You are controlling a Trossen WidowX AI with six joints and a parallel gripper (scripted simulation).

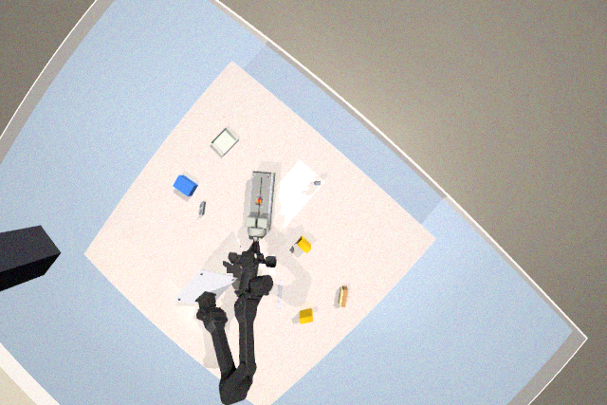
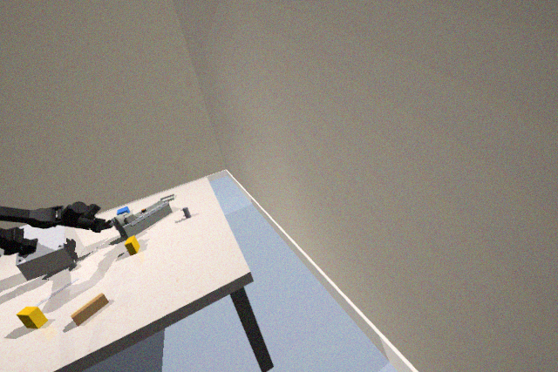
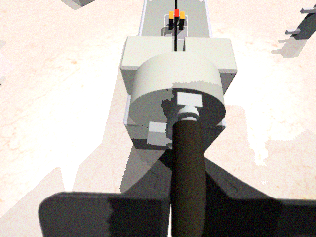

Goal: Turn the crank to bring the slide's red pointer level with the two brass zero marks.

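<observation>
Right now the red pointer is 13 cm ahead of my gripper tip, 11 cm to the left of it and 1 cm below it. Round my gripper tip: blue block 10 cm behind, 41 cm to the left, 7 cm below; then crank 2 cm above; then dark brown crank handle 1 cm behind, 1 cm to the right, 3 cm above.
</observation>
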